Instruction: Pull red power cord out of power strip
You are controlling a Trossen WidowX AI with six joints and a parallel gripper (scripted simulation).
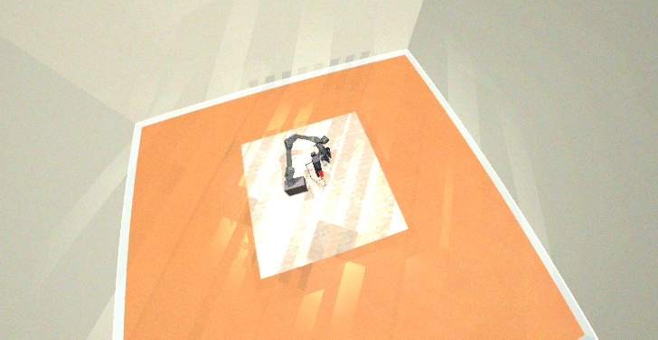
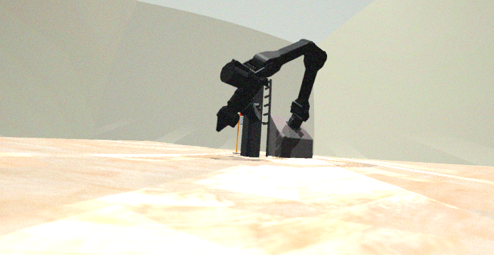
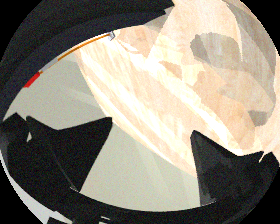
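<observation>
Right now my gripper tip is 14 cm past the red plug, 11 cm to the left of it and 11 cm below it.
</observation>
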